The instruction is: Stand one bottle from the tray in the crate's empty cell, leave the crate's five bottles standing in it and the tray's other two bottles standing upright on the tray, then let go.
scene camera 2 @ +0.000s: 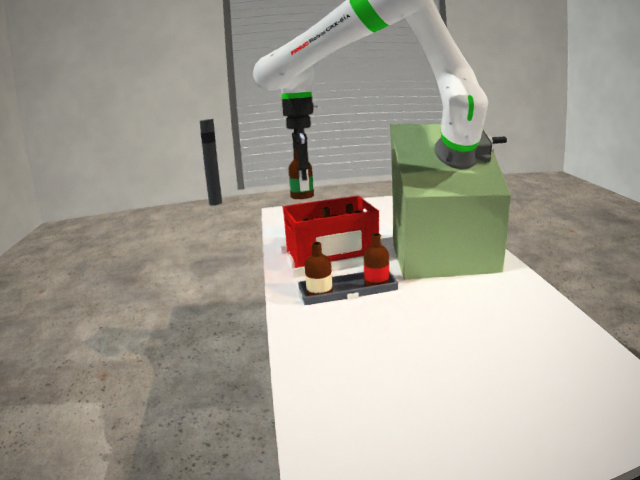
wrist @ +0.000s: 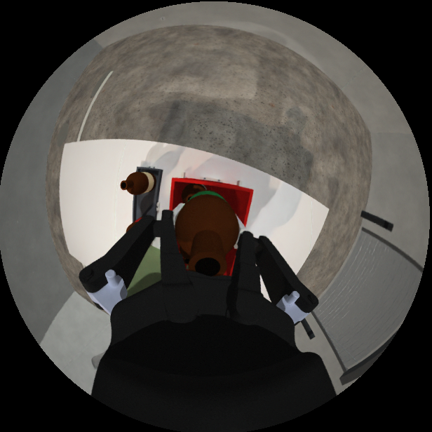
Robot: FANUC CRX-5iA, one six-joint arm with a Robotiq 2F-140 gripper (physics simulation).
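I can see my gripper in scene camera 2 as well as in the wrist view. On my gripper, (wrist: pixel 106 279) and (scene camera 2: pixel 298 140) are the same spot.
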